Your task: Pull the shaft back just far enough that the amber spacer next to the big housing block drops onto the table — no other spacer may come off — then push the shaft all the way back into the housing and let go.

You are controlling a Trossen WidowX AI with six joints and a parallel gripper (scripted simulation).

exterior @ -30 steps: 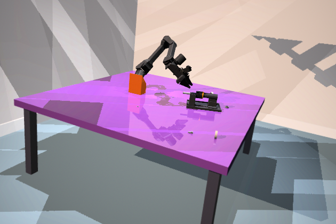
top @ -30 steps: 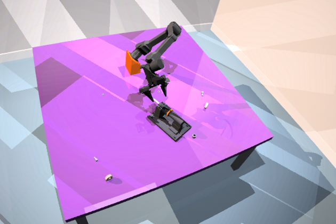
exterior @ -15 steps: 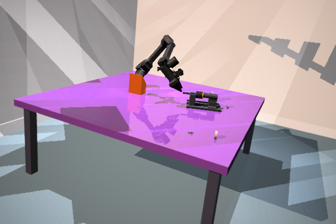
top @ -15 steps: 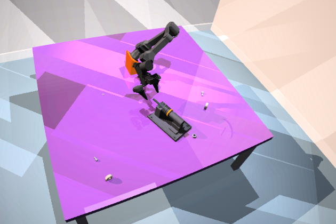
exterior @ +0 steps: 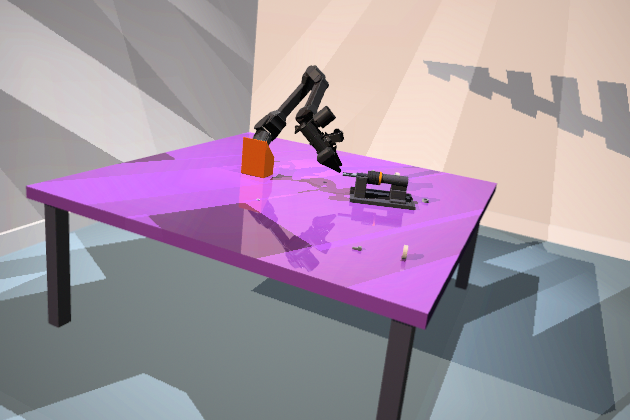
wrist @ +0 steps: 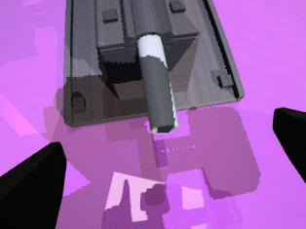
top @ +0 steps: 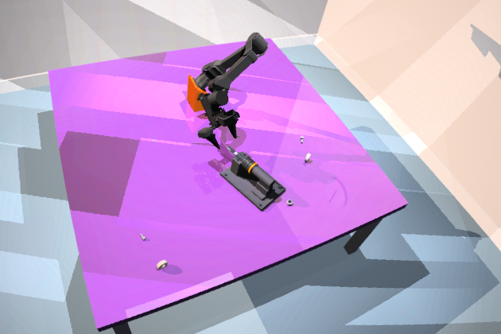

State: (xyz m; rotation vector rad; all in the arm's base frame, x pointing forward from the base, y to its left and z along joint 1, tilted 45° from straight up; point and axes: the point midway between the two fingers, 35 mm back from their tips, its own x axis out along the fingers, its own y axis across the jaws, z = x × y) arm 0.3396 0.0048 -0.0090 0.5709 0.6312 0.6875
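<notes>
My gripper tip is now 10 cm short of the silver shaft, 4 cm to the right of it and 2 cm above it. Round my gripper tip: screw: 41 cm to the right, 26 cm ahead, 9 cm below; black fixture: 15 cm ahead, 7 cm to the left, 5 cm below; amber spacer: 13 cm ahead, 6 cm to the left, 2 cm below.
</notes>
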